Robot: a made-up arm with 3 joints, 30 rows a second.
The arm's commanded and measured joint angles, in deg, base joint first. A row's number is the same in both.
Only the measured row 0 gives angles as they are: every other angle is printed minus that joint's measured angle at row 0.
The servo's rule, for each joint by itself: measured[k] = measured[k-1] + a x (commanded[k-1-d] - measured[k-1]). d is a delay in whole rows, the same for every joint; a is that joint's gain. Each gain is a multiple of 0.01, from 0.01 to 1. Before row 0 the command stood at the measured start. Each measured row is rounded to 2 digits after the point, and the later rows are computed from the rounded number. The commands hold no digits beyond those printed.
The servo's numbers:
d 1
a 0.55 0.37 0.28
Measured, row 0:
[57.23 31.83 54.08]
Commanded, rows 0 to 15:
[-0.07 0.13 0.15]
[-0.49 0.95 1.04]
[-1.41 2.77 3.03]
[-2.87 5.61 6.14]
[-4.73 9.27 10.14]
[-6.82 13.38 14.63]
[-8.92 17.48 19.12]
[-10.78 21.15 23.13]
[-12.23 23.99 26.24]
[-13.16 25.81 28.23]
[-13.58 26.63 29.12]
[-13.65 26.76 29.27]
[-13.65 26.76 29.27]
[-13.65 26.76 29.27]
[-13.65 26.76 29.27]
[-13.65 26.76 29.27]
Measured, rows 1 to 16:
[0.00 0.00 0.00]
[-0.04 0.05 0.04]
[-0.29 0.38 0.32]
[-0.91 1.26 1.08]
[-1.99 2.87 2.50]
[-3.50 5.24 4.64]
[-5.33 8.25 7.44]
[-7.30 11.67 10.71]
[-9.21 15.18 14.19]
[-10.87 18.44 17.56]
[-12.13 21.17 20.55]
[-12.93 23.19 22.95]
[-13.33 24.51 24.72]
[-13.51 25.34 25.99]
[-13.59 25.87 26.91]
[-13.62 26.20 27.57]

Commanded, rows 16 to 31:
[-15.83 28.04 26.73]
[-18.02 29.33 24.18]
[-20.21 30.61 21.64]
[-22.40 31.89 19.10]
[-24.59 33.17 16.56]
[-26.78 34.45 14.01]
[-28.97 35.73 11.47]
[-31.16 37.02 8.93]
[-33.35 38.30 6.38]
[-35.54 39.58 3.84]
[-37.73 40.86 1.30]
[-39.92 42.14 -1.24]
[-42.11 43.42 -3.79]
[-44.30 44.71 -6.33]
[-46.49 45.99 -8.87]
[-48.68 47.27 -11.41]
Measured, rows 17 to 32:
[-13.64 26.41 28.05]
[-14.84 27.01 27.68]
[-16.59 27.87 26.70]
[-18.58 28.88 25.28]
[-20.68 29.99 23.55]
[-22.83 31.17 21.59]
[-25.00 32.38 19.47]
[-27.18 33.62 17.23]
[-29.37 34.88 14.91]
[-31.56 36.15 12.52]
[-33.75 37.42 10.09]
[-35.94 38.69 7.63]
[-38.13 39.97 5.15]
[-40.32 41.25 2.65]
[-42.51 42.53 0.14]
[-44.70 43.81 -2.38]

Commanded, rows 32 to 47:
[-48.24 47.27 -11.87]
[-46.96 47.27 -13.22]
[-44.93 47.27 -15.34]
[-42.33 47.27 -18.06]
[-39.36 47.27 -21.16]
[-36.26 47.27 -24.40]
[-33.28 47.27 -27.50]
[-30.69 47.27 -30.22]
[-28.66 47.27 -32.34]
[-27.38 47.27 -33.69]
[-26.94 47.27 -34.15]
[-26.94 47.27 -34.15]
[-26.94 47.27 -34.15]
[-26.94 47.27 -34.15]
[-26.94 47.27 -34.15]
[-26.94 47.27 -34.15]
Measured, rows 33 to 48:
[-46.89 45.09 -4.91]
[-47.63 45.90 -6.86]
[-47.26 46.41 -8.64]
[-45.98 46.73 -10.52]
[-43.97 46.93 -12.63]
[-41.43 47.06 -15.02]
[-38.59 47.14 -17.65]
[-35.67 47.19 -20.41]
[-32.93 47.22 -23.16]
[-30.58 47.24 -25.73]
[-28.82 47.25 -27.96]
[-27.79 47.26 -29.69]
[-27.32 47.26 -30.94]
[-27.11 47.26 -31.84]
[-27.02 47.26 -32.49]
[-26.98 47.26 -32.95]

